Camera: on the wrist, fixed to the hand. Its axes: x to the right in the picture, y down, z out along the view.
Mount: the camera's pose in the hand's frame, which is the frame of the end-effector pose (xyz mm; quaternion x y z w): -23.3 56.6 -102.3 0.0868 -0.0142 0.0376 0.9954
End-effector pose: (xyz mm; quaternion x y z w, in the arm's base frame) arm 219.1 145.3 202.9 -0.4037 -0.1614 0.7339 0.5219
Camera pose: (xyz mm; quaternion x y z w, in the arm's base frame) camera 264.0 82.7 111.9 -0.3522 -0.0892 0.7699 0.5247
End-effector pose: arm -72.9 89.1 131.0 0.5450 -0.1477 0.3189 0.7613
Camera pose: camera -139.6 187.5 122.2 0.6075 -0.1506 0.3511 0.6964
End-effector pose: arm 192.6 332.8 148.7 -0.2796 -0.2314 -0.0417 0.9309
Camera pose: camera 225.3 323.9 34.4 -0.2068 -0.2367 0.0175 0.9492
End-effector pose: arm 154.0 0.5 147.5 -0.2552 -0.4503 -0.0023 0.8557
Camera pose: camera 232.1 -0.4 57.4 -0.1967 -0.4510 0.0726 0.8676
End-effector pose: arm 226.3 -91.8 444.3 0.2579 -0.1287 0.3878 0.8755
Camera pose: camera 171.2 -17.6 369.0 0.3334 -0.1166 0.4265 0.8327
